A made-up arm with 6 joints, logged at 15 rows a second.
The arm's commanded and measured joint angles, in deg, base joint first. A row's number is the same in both.
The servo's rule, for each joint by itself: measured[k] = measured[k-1] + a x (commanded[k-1-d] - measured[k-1]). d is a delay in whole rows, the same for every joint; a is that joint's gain. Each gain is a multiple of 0.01, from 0.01 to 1. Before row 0 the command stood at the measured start. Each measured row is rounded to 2 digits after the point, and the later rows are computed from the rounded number. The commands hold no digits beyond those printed.
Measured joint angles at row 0:
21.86, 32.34, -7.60, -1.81, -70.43, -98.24
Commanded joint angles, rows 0 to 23:
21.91, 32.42, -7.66, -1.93, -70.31, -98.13
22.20, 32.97, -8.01, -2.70, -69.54, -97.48
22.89, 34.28, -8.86, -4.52, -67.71, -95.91
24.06, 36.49, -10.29, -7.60, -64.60, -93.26
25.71, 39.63, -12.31, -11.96, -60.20, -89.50
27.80, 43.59, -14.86, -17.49, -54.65, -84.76
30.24, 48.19, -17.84, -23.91, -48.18, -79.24
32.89, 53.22, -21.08, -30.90, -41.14, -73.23
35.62, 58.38, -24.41, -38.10, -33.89, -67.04
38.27, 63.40, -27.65, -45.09, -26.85, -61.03
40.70, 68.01, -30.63, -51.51, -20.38, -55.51
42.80, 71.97, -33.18, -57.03, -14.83, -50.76
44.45, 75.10, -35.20, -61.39, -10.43, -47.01
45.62, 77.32, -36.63, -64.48, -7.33, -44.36
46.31, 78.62, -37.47, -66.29, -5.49, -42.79
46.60, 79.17, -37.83, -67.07, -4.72, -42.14
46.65, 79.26, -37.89, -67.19, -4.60, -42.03
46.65, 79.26, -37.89, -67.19, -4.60, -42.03
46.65, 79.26, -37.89, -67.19, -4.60, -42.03
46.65, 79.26, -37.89, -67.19, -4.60, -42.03
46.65, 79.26, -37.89, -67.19, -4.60, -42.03
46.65, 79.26, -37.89, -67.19, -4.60, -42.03
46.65, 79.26, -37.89, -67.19, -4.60, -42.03
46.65, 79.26, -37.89, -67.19, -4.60, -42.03
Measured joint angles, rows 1 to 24:
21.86, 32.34, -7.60, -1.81, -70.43, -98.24
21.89, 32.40, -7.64, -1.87, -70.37, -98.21
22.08, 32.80, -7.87, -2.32, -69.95, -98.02
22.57, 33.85, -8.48, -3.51, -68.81, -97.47
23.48, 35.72, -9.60, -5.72, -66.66, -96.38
24.84, 38.50, -11.28, -9.09, -63.37, -94.59
26.65, 42.11, -13.50, -13.63, -58.92, -92.03
28.84, 46.43, -16.19, -19.18, -53.44, -88.70
31.31, 51.25, -19.22, -25.51, -47.17, -84.68
33.94, 56.31, -22.44, -32.31, -40.40, -80.09
36.58, 61.34, -25.67, -39.21, -33.49, -75.13
39.09, 66.08, -28.75, -45.85, -26.80, -70.03
41.35, 70.26, -31.50, -51.89, -20.70, -65.02
43.24, 73.70, -33.79, -57.02, -15.46, -60.34
44.69, 76.27, -35.55, -61.05, -11.31, -56.19
45.68, 77.94, -36.74, -63.88, -8.34, -52.71
46.24, 78.81, -37.42, -65.60, -6.49, -49.96
46.49, 79.13, -37.71, -66.46, -5.53, -47.90
46.59, 79.22, -37.82, -66.85, -5.06, -46.37
46.63, 79.25, -37.86, -67.03, -4.83, -45.24
46.64, 79.26, -37.88, -67.12, -4.71, -44.41
46.65, 79.26, -37.89, -67.16, -4.65, -43.79
46.65, 79.26, -37.89, -67.18, -4.62, -43.33
46.65, 79.26, -37.89, -67.19, -4.61, -42.99
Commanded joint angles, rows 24 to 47:
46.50, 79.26, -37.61, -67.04, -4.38, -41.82
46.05, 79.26, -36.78, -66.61, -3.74, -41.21
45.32, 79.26, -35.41, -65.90, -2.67, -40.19
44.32, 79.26, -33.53, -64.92, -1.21, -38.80
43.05, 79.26, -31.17, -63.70, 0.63, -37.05
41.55, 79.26, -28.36, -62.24, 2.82, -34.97
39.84, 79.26, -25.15, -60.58, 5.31, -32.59
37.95, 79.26, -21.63, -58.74, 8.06, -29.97
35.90, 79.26, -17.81, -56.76, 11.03, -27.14
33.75, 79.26, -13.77, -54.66, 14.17, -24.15
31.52, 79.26, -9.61, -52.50, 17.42, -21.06
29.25, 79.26, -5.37, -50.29, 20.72, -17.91
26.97, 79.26, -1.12, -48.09, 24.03, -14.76
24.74, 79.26, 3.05, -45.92, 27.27, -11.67
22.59, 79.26, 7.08, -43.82, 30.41, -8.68
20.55, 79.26, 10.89, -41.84, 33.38, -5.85
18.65, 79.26, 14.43, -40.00, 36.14, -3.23
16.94, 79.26, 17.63, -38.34, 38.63, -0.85
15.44, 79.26, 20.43, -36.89, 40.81, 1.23
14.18, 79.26, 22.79, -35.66, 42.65, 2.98
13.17, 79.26, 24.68, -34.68, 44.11, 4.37
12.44, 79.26, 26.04, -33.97, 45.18, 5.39
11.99, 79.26, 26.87, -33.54, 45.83, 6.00
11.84, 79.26, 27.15, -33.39, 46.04, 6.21
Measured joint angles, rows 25 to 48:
46.65, 79.26, -37.89, -67.19, -4.60, -42.74
46.56, 79.26, -37.72, -67.11, -4.49, -42.50
46.25, 79.26, -37.14, -66.84, -4.11, -42.16
45.68, 79.26, -36.07, -66.33, -3.38, -41.65
44.85, 79.26, -34.50, -65.57, -2.27, -40.91
43.75, 79.26, -32.44, -64.56, -0.79, -39.91
42.41, 79.26, -29.91, -63.31, 1.05, -38.63
40.84, 79.26, -26.96, -61.84, 3.22, -37.06
39.08, 79.26, -23.66, -60.17, 5.69, -35.22
37.14, 79.26, -20.03, -58.33, 8.41, -33.12
35.07, 79.26, -16.15, -56.35, 11.35, -30.79
32.90, 79.26, -12.10, -54.27, 14.45, -28.26
30.67, 79.26, -7.93, -52.12, 17.65, -25.57
28.41, 79.26, -3.71, -49.94, 20.90, -22.76
26.17, 79.26, 0.48, -47.77, 24.15, -19.88
23.99, 79.26, 4.57, -45.64, 27.34, -16.97
21.89, 79.26, 8.49, -43.59, 30.42, -14.08
19.91, 79.26, 12.17, -41.65, 33.34, -11.26
18.10, 79.26, 15.56, -39.86, 36.04, -8.55
16.48, 79.26, 18.58, -38.26, 38.47, -6.01
15.08, 79.26, 21.19, -36.86, 40.60, -3.67
13.91, 79.26, 23.35, -35.68, 42.39, -1.58
13.01, 79.26, 25.02, -34.76, 43.81, 0.23
12.39, 79.26, 26.17, -34.10, 44.84, 1.73

